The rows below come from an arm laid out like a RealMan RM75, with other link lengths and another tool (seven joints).
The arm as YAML. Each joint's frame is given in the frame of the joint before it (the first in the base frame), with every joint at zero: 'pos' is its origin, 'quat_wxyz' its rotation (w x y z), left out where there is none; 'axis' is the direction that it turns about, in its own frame. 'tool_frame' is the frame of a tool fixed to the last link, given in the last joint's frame.
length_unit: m
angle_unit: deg
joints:
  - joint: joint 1
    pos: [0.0, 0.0, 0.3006]
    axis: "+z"
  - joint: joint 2
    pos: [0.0, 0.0, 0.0]
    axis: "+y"
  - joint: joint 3
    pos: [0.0, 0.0, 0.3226]
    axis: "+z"
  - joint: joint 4
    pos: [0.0, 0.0, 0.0]
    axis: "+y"
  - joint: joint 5
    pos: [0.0, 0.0, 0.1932]
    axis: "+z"
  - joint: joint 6
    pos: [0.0, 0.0, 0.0]
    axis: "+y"
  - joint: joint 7
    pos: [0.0, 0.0, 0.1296]
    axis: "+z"
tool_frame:
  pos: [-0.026, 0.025, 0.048]
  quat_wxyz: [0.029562, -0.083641, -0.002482, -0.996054]
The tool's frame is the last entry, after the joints.
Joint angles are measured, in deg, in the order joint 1, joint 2, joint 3, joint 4, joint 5, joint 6, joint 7. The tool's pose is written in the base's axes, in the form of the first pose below.
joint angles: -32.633 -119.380 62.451 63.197 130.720 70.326 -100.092
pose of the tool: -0.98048, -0.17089, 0.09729, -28.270; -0.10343, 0.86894, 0.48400, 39.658; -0.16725, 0.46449, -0.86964, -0.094; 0, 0, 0, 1
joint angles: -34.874 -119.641 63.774 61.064 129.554 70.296 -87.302
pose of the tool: -0.98996, 0.06469, 0.12570, -27.370; 0.11144, 0.90419, 0.41234, 40.489; -0.08698, 0.42221, -0.90232, -1.042; 0, 0, 0, 1
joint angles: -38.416 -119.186 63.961 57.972 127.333 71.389 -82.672
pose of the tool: -0.97414, 0.15263, 0.16657, -25.470; 0.20340, 0.91343, 0.35253, 41.470; -0.09835, 0.37730, -0.92086, -1.668; 0, 0, 0, 1
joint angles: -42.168 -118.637 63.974 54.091 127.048 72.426 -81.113
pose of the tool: -0.96657, 0.19065, 0.17147, -24.124; 0.23516, 0.92568, 0.29633, 42.194; -0.10223, 0.32674, -0.93957, -2.290; 0, 0, 0, 1
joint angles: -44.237 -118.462 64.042 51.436 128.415 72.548 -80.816
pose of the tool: -0.96800, 0.20337, 0.14701, -23.915; 0.23686, 0.93399, 0.26751, 42.475; -0.08290, 0.29377, -0.95227, -2.752; 0, 0, 0, 1
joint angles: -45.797 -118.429 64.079 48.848 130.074 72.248 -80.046
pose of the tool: -0.96912, 0.21751, 0.11622, -24.103; 0.24016, 0.93948, 0.24433, 42.625; -0.05604, 0.26470, -0.96270, -3.226; 0, 0, 0, 1
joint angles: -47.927 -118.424 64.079 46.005 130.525 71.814 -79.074
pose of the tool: -0.96614, 0.23489, 0.10675, -23.567; 0.25332, 0.94212, 0.21965, 42.965; -0.04898, 0.23926, -0.96972, -3.822; 0, 0, 0, 1
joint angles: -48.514 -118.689 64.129 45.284 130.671 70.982 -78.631
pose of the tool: -0.96394, 0.24409, 0.10604, -23.311; 0.26218, 0.93939, 0.22095, 43.169; -0.04568, 0.24078, -0.96950, -4.162; 0, 0, 0, 1
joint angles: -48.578 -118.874 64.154 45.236 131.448 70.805 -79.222
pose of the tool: -0.96643, 0.23857, 0.09542, -23.420; 0.25429, 0.94132, 0.22192, 43.118; -0.03688, 0.23873, -0.97039, -4.278; 0, 0, 0, 1
